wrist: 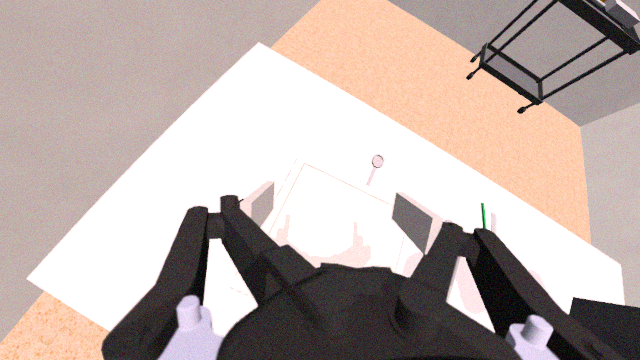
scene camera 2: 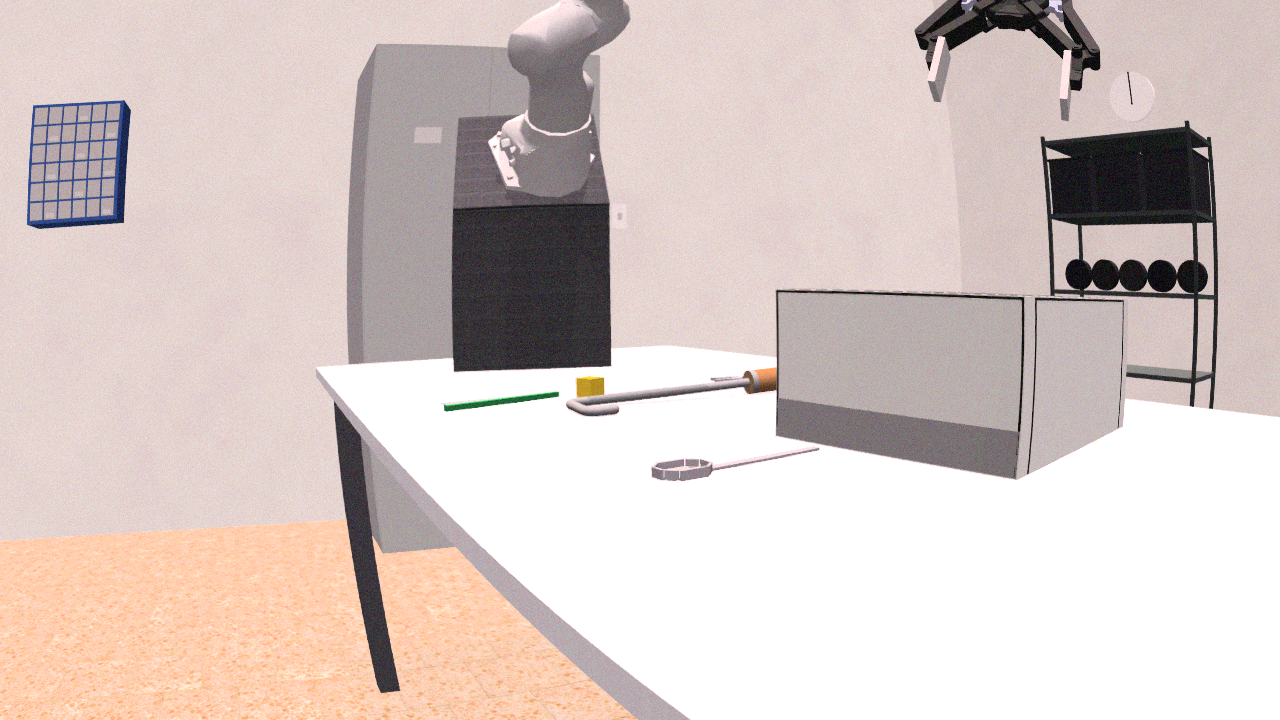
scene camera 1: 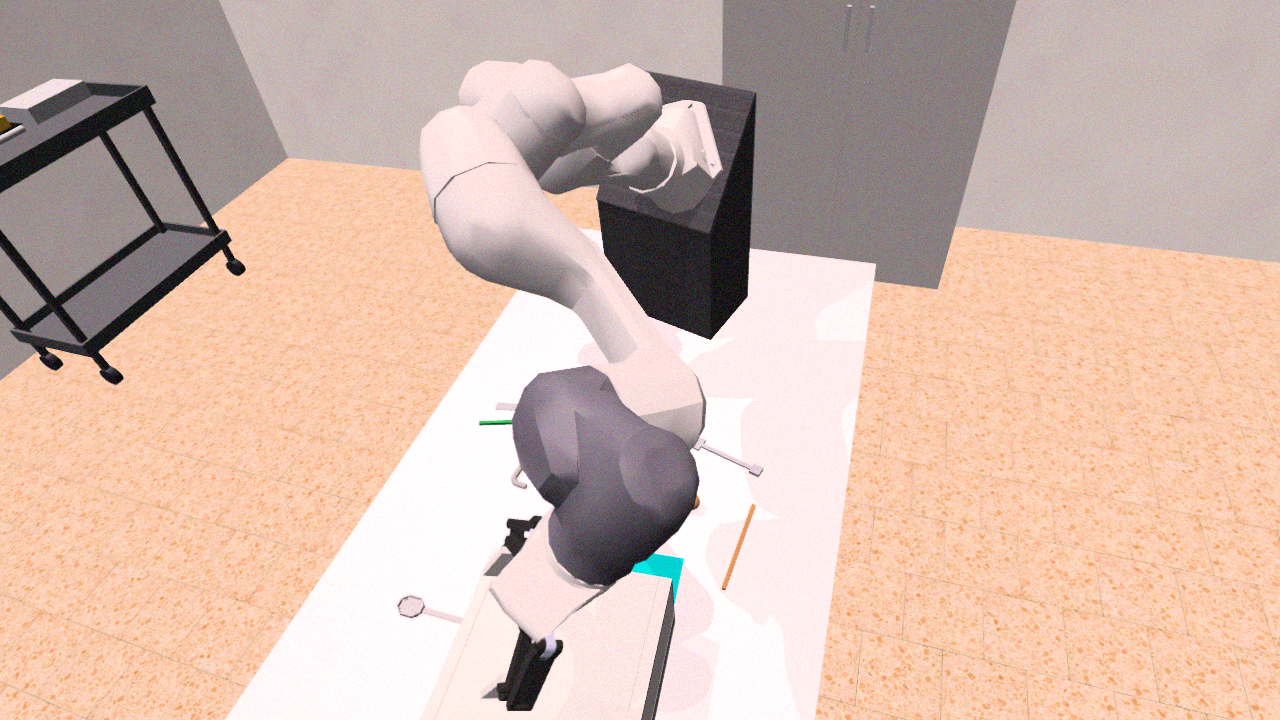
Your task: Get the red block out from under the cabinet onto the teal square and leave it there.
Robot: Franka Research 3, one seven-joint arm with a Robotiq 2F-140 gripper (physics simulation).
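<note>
The cabinet, a pale box (scene camera 1: 608,644) (scene camera 2: 895,358) (wrist: 330,192), stands on the white table. The red block does not show in any view. Part of the teal square (scene camera 1: 662,565) shows beside the cabinet's far end in scene camera 1; the arm and cabinet hide the rest. My gripper (scene camera 2: 1001,89) (wrist: 334,200) is open and empty, high above the cabinet, with its fingers spread wide. A hooked metal rod (scene camera 2: 662,391) with an orange handle (scene camera 2: 762,380) lies behind the cabinet in scene camera 2. A ring-ended stick (scene camera 1: 410,606) (scene camera 2: 682,469) (wrist: 377,161) lies beside the cabinet.
A green rod (scene camera 1: 494,421) (scene camera 2: 501,401) (wrist: 483,215) and a yellow block (scene camera 2: 589,386) are farther back. A grey bar (scene camera 1: 729,456) and an orange rod (scene camera 1: 738,546) lie on the table's right in scene camera 1. The arm stands on a black pedestal (scene camera 1: 666,268) (scene camera 2: 532,286).
</note>
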